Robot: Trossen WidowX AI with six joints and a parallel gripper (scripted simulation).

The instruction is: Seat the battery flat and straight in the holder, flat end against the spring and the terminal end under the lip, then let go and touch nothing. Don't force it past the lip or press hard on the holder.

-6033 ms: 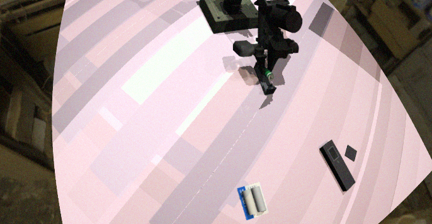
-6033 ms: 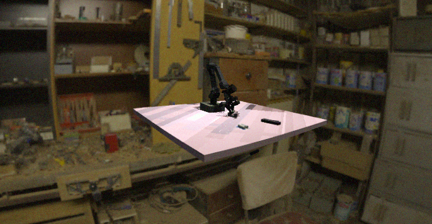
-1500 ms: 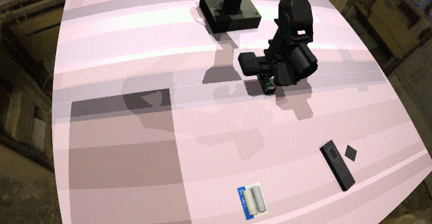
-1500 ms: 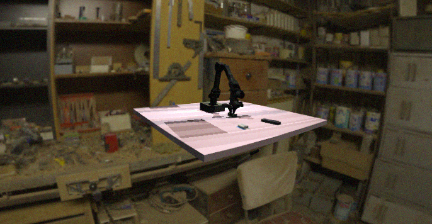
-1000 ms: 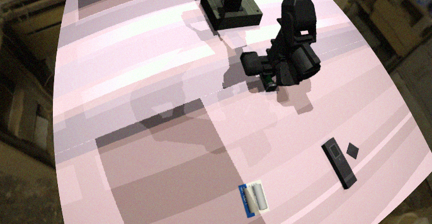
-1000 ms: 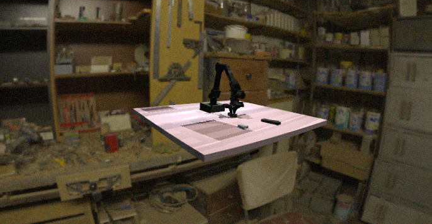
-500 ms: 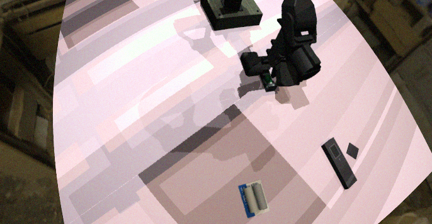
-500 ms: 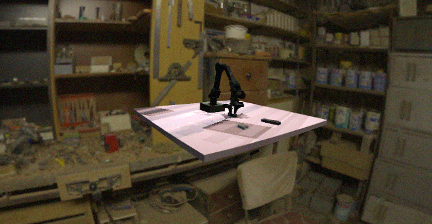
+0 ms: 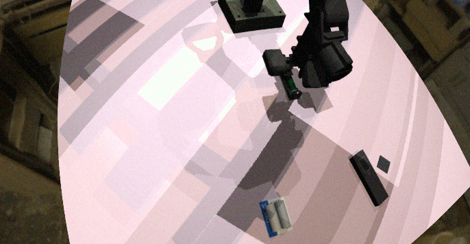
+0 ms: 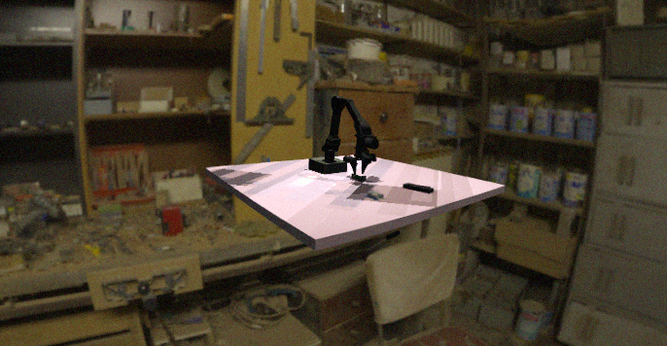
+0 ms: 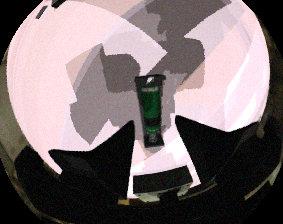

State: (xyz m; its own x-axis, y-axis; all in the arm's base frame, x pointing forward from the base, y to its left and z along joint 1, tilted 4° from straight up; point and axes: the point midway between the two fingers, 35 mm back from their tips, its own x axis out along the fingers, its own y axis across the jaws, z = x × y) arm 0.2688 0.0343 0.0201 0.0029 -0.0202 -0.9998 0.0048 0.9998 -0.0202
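The battery is 2 cm below my gripper tip and 1 cm ahead of it. From my gripper tip the other things lie so: black battery door (30 cm ahead, 23 cm to the left, 3 cm below); black remote (32 cm ahead, 15 cm to the left, 2 cm below).
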